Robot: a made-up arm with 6 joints.
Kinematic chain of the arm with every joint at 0, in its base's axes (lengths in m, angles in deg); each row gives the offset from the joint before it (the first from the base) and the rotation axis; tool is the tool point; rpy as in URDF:
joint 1: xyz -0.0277 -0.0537 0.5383 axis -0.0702 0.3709 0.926
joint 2: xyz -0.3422 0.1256 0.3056 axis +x
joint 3: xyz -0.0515 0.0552 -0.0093 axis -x
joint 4: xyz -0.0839 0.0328 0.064 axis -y
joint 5: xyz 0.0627 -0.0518 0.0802 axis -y
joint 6: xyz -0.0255 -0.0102 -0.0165 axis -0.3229 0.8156 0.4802
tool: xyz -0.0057 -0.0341 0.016 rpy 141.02 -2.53 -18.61
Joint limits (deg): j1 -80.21..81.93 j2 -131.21..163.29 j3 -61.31..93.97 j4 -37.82..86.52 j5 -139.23..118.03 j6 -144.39..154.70
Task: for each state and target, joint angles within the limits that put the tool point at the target. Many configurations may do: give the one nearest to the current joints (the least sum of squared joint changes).
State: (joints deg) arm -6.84 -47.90 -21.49 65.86 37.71 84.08
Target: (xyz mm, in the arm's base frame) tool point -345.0 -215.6 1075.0
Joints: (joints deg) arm 40.55 -31.41 -45.48 42.56 35.62 86.78
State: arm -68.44 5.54 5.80 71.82 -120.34 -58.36
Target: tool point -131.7 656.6 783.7
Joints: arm -80.21 -18.97 13.66 81.68 -98.42 -64.65
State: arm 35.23 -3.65 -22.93 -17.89 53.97 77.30
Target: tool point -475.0 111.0 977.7
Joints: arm -4.24 -13.46 -10.85 21.40 55.40 70.32
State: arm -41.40 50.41 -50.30 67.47 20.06 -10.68
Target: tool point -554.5 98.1 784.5
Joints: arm -12.70 43.93 -39.29 66.44 19.45 -9.23
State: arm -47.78 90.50 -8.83 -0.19 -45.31 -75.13
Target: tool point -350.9 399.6 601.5
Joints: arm -60.76 106.72 -17.27 23.47 -57.83 -72.16
